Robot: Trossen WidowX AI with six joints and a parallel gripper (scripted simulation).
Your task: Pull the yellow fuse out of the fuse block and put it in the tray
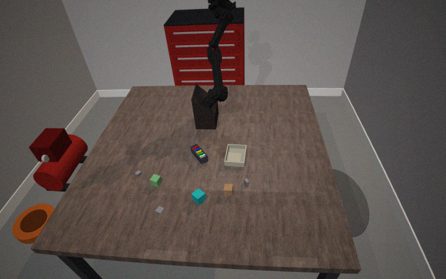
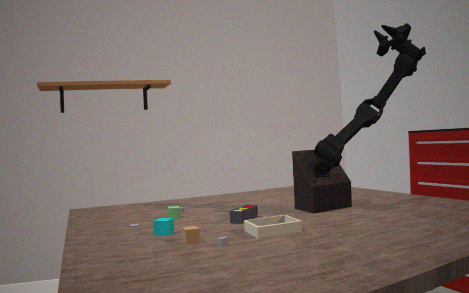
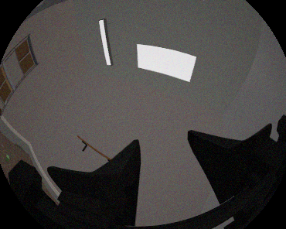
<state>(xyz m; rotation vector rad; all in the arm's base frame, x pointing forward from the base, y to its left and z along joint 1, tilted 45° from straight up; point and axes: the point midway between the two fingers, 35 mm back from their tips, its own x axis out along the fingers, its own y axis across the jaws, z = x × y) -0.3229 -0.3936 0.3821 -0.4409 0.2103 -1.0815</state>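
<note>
Right now my gripper tip is 66 cm above the yellow fuse, 64 cm short of it and 4 cm to the right of it. Also, from my gripper tip: green cube (84 cm ahead, 67 cm below, 13 cm to the right); then tray (68 cm below, 63 cm ahead, 23 cm to the left); then teal cube (91 cm ahead, 66 cm below, 10 cm to the left).
</note>
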